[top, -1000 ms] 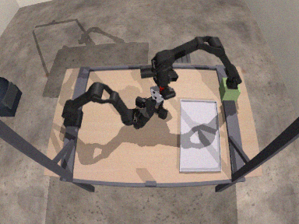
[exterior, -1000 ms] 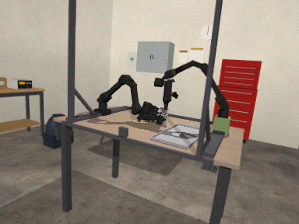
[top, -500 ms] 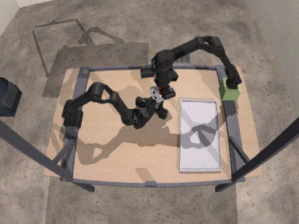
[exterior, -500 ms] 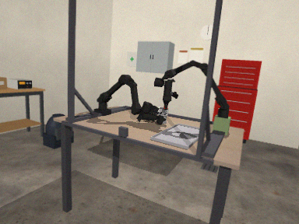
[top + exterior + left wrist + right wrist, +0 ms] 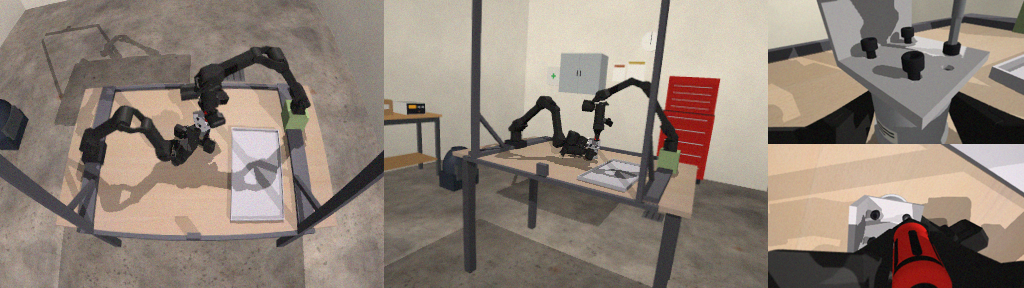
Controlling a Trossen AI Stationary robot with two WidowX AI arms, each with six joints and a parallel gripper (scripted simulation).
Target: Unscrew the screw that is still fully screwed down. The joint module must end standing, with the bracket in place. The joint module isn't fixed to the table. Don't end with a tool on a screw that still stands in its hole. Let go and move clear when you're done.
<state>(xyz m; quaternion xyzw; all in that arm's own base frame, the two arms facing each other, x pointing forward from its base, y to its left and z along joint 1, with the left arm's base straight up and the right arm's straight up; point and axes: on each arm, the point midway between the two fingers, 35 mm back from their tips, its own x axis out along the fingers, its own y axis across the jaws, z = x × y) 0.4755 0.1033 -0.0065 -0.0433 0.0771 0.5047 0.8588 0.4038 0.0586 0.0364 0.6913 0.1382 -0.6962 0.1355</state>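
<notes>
Now: right hand 3 cm above the red screwdriver. Also, from my right hand: dark frame rail 28 cm ahead, 1 cm to the left, 14 cm below; then joint module 1 cm ahead, 2 cm to the left, 12 cm below; then l-shaped bracket 2 cm ahead, 2 cm to the left, 7 cm below.
My left hand is 20 mm short of the joint module, 20 mm to the left of it and 10 mm above it. From my left hand the other things lie so: red screwdriver 40 mm to the right, 90 mm above; dark frame rail 280 mm ahead, 30 mm to the right, 30 mm below; l-shaped bracket 20 mm ahead, 20 mm to the right, 40 mm above.
</notes>
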